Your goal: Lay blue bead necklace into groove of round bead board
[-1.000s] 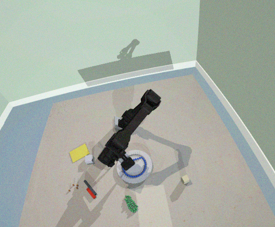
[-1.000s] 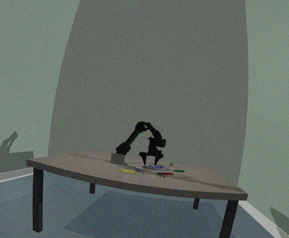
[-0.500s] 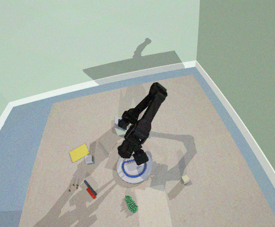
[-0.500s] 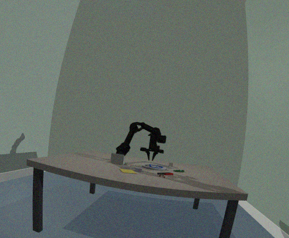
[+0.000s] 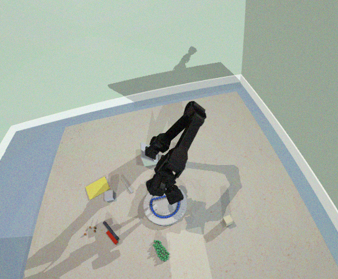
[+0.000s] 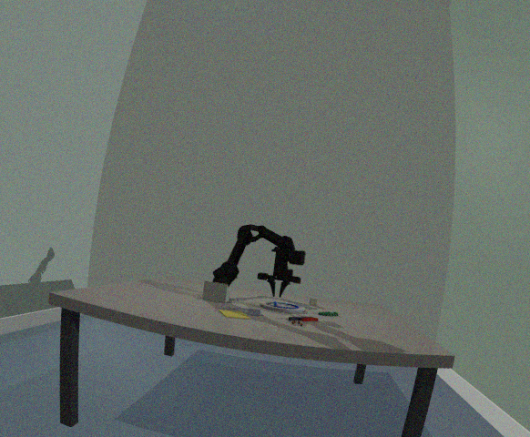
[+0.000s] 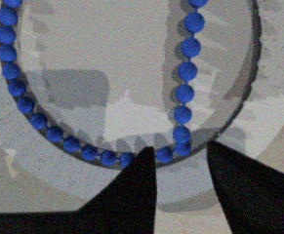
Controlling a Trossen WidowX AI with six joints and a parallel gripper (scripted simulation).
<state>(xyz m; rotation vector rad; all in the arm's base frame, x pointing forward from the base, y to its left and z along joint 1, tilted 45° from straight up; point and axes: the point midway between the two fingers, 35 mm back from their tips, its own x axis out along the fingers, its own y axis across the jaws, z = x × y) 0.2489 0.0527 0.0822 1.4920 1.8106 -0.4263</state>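
Right now my gripper tip is 40 mm short of the round bead board, 30 mm to the left of it and 30 mm above it. Round my gripper tip: white cube: 30 mm behind, 310 mm to the right, 30 mm below; then cream cube: 160 mm ahead, 230 mm to the left, 30 mm below; then stick: 90 mm behind, 230 mm to the right, 40 mm below.
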